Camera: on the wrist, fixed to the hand. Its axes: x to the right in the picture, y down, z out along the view.
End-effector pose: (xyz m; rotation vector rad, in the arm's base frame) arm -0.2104 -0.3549 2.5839 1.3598 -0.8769 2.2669
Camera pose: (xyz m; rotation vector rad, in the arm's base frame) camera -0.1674 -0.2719 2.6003 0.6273 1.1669 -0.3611
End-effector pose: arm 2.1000 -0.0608 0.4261 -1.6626 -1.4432 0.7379
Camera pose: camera 2.0689 -0.0688 0.5154 1.5709 -1.6054 -1.0073
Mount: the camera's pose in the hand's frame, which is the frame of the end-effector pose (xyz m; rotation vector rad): -0.0071 -0.0922 -0.0213 -0.1843 -0.0715 3.0869
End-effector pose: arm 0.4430 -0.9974 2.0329 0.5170 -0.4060 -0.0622
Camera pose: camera 0.4488 -1.0664 1.9681 -0.7543 -0.8398 2.7944
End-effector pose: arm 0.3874 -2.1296 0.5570 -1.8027 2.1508 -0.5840
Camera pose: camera 0.4593 -2.1330 0.6188 2.0113 1.8273 0.5372
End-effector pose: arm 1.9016 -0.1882 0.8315 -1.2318 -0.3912 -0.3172
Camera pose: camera 1.8573 -0.2363 0.9003 -0.7132 1.6186 2.2801
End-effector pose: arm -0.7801 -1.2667 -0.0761 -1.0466 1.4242 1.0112
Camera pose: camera -0.6961 -1.3106 -0.0711 -1.4074 -1.0359 -1.4517
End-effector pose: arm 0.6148 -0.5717 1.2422 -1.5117 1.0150 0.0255
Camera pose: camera 0.6537 -0.5979 1.3247 -1.1970 -2.0099 -2.0210
